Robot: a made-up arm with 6 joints.
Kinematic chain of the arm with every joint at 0, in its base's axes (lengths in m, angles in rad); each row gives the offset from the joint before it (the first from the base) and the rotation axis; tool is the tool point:
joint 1: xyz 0 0 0.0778 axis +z
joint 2: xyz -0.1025 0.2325 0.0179 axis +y
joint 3: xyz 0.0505 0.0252 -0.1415 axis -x
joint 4: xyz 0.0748 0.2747 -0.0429 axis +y
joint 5: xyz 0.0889 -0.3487 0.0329 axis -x
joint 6: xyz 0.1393 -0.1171 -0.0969 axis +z
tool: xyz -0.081 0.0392 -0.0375
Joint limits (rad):
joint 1: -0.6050..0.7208
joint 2: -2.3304..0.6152
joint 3: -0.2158..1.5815
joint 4: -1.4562..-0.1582
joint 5: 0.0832..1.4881
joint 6: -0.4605..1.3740
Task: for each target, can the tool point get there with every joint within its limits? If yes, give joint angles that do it. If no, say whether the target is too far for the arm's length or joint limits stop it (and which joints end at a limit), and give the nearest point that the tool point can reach.
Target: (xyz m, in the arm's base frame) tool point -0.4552 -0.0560 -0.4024
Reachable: no: joint limits stop it (at a limit: joint 1, joint 2, joint 3, joint 4, joint 5) | nearest point -0.1052 0.0619 -0.3027 | short by 0.383 m
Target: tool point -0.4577 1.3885 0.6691
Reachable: no: too far | nearest point -0.1735 0.5265 0.2641 | short by 0.994 m
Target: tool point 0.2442 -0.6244 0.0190
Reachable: no: joint limits stop it (at a limit: joint 1, joint 3, joint 4, joint 6) | nearest point 0.2289 -0.1814 0.0498 | short by 0.444 m
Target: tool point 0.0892 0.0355 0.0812
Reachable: yes | joints -0.2974 0.0606 0.1599 -1.2698 0.8642 -0.1964
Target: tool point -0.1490 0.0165 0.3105
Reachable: yes | joints 0.2012 -1.5080 0.3926 -0.5097 0.9712 0.8388
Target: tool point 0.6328 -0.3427 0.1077
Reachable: no: joint limits stop it (at a limit: joint 3, joint 4, joint 5, joint 6) | nearest point 0.2881 -0.1560 0.1020 | short by 0.392 m
